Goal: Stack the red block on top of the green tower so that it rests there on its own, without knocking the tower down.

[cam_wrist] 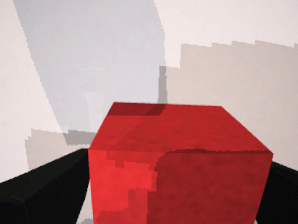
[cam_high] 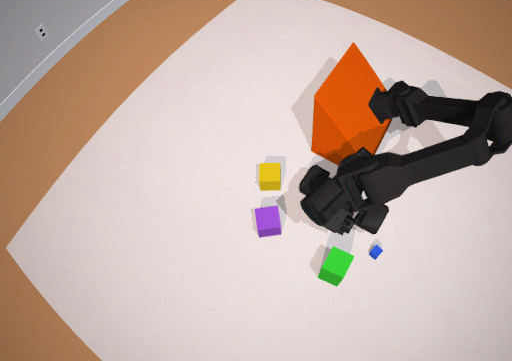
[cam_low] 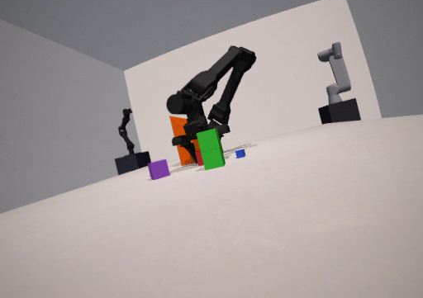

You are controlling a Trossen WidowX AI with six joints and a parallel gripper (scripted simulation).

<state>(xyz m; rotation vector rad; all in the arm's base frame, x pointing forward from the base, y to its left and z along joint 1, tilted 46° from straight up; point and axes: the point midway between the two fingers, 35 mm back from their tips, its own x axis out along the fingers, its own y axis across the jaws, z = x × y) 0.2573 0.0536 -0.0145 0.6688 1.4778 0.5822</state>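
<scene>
The green block is 120 mm ahead of my gripper tip, 60 mm above it and 50 mm to the left of it. Also, from my gripper tip: red block (20 mm above); then small blue cube (110 mm to the left, 40 mm ahead); then purple cube (120 mm to the right, 90 mm ahead, 20 mm above).
</scene>
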